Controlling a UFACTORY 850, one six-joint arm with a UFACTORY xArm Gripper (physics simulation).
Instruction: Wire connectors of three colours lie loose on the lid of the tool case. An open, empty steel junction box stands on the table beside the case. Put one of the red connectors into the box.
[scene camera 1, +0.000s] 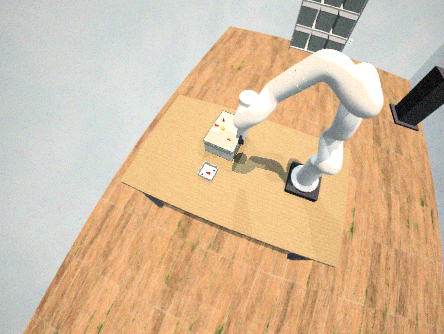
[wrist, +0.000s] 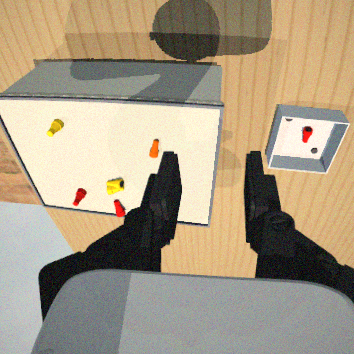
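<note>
A red connector (scene camera 1: 208, 173) (wrist: 307, 134) lies on the floor of the steel junction box (scene camera 1: 202, 177) (wrist: 335, 145), which stands on the table beside the tool case. Two more red connectors lie on the pale lid (scene camera 1: 216, 138) (wrist: 195, 130) of the case: one red connector (wrist: 79, 197) near the lid's edge, and another red connector (wrist: 119, 208) close to that edge, beside the left finger. My gripper (scene camera 1: 241, 140) (wrist: 211, 170) is open and empty. It hangs above the scene, by the case's side in the scene view, with the fingers between the case and the box in the wrist view.
On the lid lie an orange connector (scene camera 1: 229, 139) (wrist: 154, 148), a yellow connector (wrist: 55, 127) and a second yellow one near the red ones. The wooden table (scene camera 1: 165, 150) bears case, box and arm base (scene camera 1: 302, 195). A shelf rack stands on the floor behind.
</note>
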